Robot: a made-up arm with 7 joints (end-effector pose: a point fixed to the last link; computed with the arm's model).
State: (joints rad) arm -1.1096 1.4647 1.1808 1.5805 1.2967 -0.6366 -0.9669
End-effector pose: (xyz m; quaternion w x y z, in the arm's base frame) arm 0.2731 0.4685 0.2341 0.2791 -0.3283 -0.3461 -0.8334
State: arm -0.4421 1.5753 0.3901 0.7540 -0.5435 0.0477 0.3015
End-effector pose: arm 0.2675 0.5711 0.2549 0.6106 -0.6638 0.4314 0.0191
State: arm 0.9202 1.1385 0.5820 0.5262 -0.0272 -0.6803 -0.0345
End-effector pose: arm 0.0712 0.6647 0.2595 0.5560 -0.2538 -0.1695 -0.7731
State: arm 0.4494 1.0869 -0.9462 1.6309 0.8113 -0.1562 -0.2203
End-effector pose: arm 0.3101 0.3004 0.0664 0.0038 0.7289 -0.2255 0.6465
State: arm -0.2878 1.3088 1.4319 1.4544 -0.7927 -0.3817 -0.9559
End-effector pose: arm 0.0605 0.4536 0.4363 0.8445 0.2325 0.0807 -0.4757
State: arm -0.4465 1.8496 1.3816 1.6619 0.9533 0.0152 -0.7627
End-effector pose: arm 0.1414 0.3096 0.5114 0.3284 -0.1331 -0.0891 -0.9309
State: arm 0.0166 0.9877 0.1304 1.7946 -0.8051 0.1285 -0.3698
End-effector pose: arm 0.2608 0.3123 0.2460 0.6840 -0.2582 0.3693 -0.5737
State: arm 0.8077 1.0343 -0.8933 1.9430 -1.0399 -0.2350 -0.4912
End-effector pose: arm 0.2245 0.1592 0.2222 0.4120 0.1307 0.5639 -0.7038
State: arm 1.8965 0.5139 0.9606 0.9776 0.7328 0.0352 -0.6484
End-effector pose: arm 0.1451 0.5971 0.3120 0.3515 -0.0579 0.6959 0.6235
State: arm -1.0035 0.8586 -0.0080 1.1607 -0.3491 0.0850 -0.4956
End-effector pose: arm 0.0721 0.4508 -0.0962 0.4200 -0.7493 0.4964 -0.1256
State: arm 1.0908 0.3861 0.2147 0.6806 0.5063 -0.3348 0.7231
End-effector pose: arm 0.3772 0.4886 0.1984 0.1295 0.3875 -0.0356 0.9120
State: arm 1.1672 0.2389 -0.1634 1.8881 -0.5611 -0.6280 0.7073
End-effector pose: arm 0.1430 0.2456 0.4383 0.3712 0.1501 0.5233 -0.7522
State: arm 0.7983 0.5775 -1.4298 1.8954 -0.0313 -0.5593 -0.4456
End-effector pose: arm 0.2194 0.0614 0.1296 0.2714 0.2006 -0.4149 0.8450
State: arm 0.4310 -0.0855 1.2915 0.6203 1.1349 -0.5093 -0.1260
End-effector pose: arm 0.1767 0.3439 -0.2102 0.0561 -0.1742 -0.9258 -0.3307
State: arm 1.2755 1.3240 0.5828 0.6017 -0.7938 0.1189 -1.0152
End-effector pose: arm -0.0203 0.6044 0.3623 0.8404 -0.0653 -0.4801 -0.2429
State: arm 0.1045 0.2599 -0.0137 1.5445 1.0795 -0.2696 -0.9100
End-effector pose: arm 0.2927 0.3302 0.0259 0.0030 -0.5871 -0.6040 -0.5390
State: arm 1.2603 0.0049 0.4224 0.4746 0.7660 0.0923 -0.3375
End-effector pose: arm 0.4336 0.3532 0.1380 0.2735 0.5980 0.5016 0.5622
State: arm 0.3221 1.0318 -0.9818 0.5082 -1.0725 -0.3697 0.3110
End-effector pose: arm 0.2383 0.4836 -0.0731 0.1612 -0.4999 0.8349 0.1645
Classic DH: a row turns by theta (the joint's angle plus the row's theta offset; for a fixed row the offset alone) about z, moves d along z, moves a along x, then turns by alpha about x. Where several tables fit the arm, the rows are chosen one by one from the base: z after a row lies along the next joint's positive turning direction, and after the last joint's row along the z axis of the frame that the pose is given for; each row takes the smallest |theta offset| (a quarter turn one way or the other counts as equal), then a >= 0, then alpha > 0; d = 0 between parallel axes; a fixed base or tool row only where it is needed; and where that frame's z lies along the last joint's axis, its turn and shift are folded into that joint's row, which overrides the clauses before.
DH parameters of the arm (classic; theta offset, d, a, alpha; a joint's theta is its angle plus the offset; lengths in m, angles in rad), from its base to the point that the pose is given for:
base (fixed): 0 0.1921 0.0035 1.5708
joint 1: 1.5708 -0.2176 0.005 1.5708
joint 2: -1.5708 -0.0051 0.0152 -1.5708
joint 3: -1.5708 -0.1792 0.0187 1.5708
joint 4: 0 -0.0141 0.0062 -1.5708
joint 5: 0 -0.3008 0.0079 -1.5708
joint 6: -1.5708 0.0333 0.0219 1.5708
joint 7: 1.5708 -0.0115 0.0279 -1.5708
tool (fixed): 1.5708 0.003 0 0

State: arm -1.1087 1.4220 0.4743 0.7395 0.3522 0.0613 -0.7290
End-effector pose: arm 0.1750 0.6081 0.1208 0.7769 -0.5741 0.1998 -0.1642
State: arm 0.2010 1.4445 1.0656 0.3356 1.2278 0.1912 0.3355
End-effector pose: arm -0.0221 0.6973 0.2403 0.0894 -0.3294 -0.4749 -0.8112
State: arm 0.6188 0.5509 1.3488 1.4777 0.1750 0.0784 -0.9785
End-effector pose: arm -0.0090 0.5705 0.1909 0.4184 -0.0233 -0.7920 -0.4440
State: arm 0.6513 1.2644 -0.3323 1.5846 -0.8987 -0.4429 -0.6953
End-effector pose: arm 0.2598 0.3261 0.3096 0.5835 0.0706 0.4829 -0.6492
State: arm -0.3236 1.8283 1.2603 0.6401 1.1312 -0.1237 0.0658
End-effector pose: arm 0.0845 0.5884 0.4683 0.3355 -0.2953 -0.1908 -0.8740
